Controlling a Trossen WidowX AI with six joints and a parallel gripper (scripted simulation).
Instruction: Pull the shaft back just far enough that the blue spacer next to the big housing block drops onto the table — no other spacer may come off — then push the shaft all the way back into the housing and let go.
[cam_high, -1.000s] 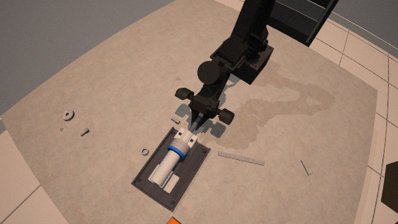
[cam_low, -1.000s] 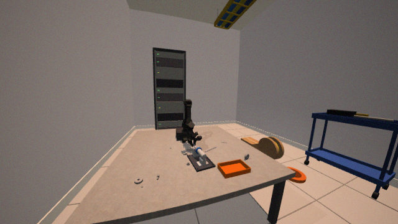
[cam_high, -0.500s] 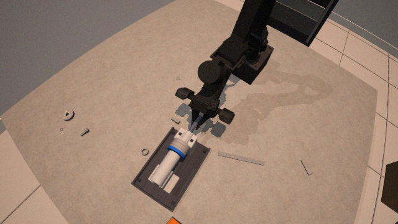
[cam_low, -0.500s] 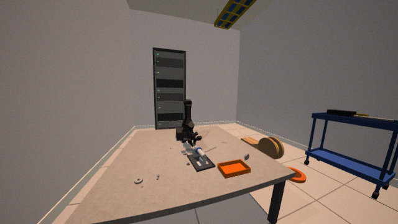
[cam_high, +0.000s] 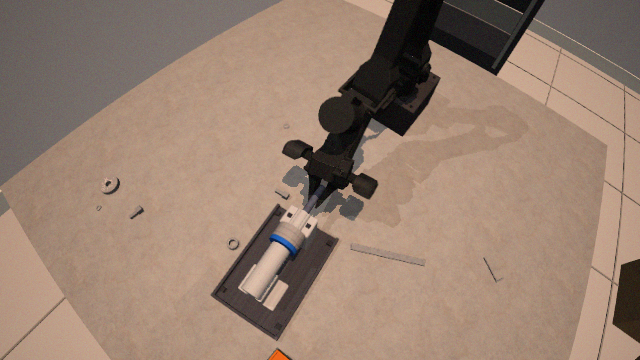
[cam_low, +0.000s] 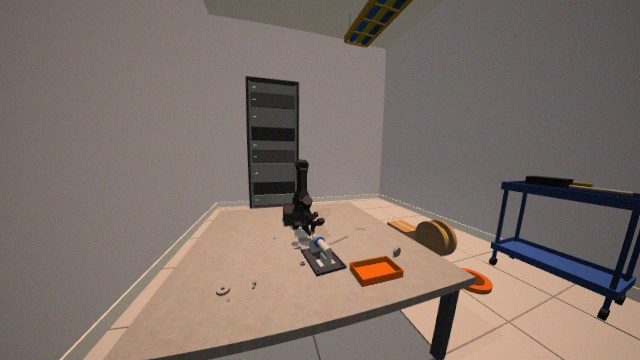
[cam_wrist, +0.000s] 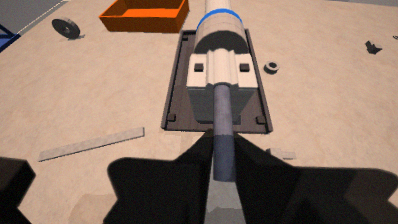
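My gripper tip is 40 mm short of the dark grey shaft, 10 mm to the right of it and 20 mm below it. Round my gripper tip: grey strip: 60 mm behind, 170 mm to the left, 50 mm below; blue spacer: 100 mm ahead, 30 mm to the left, 20 mm above; orange tray: 270 mm ahead, 260 mm to the left, 50 mm below.
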